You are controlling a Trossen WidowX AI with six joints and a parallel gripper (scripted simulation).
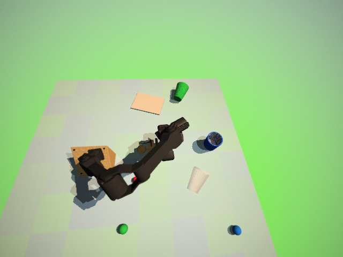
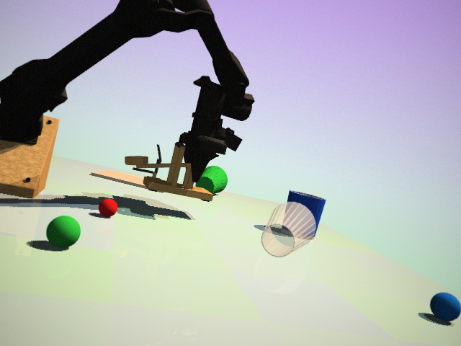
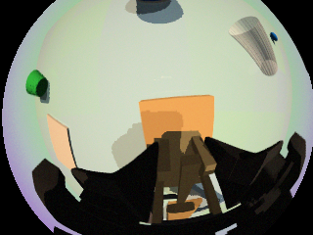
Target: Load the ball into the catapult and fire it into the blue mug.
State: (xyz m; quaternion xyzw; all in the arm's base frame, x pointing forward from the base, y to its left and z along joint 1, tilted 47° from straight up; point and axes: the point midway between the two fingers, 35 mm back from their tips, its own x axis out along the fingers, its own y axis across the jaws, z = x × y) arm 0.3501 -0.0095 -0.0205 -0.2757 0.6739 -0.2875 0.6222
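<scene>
The catapult frame is 40 mm behind my gripper tip and 50 mm above it. From my gripper tip the other things lie so: blue mug 290 mm ahead, 10 mm to the left, 50 mm below; then wooden catapult 60 mm behind, 20 mm to the left, 20 mm above; then red ball 170 mm behind, 140 mm to the right, 60 mm below.
</scene>
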